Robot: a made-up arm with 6 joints.
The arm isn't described. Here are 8 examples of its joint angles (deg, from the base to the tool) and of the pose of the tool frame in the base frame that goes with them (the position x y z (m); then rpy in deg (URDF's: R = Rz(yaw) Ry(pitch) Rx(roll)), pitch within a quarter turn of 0, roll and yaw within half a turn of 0).
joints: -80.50 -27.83 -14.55 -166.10 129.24 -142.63
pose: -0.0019 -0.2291 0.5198 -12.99 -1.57 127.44
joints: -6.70 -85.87 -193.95 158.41 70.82 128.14
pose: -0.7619 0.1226 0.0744 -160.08 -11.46 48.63
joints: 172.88 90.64 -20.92 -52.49 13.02 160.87
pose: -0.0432 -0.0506 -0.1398 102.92 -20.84 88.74
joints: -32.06 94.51 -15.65 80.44 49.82 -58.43
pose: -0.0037 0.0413 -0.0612 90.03 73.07 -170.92
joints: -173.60 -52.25 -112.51 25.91 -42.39 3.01
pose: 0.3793 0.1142 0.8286 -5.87 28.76 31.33
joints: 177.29 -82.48 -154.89 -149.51 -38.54 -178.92
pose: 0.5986 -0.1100 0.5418 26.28 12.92 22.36
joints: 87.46 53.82 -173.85 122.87 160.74 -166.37
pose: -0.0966 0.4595 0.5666 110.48 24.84 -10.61
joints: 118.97 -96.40 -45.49 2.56 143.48 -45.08
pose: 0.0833 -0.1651 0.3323 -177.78 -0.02 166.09
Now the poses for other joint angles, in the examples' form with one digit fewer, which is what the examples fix.
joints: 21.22 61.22 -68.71 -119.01 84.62 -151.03
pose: 0.553 0.102 -0.059 -93.0 -54.4 -127.0
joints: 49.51 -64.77 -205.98 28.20 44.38 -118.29
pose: -0.502 -0.575 0.369 -52.3 6.5 119.9
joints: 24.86 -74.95 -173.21 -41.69 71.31 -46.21
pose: -0.648 -0.367 0.517 -23.2 -32.4 150.5
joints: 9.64 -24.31 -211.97 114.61 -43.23 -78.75
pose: -0.308 -0.203 0.746 2.0 50.1 -113.5
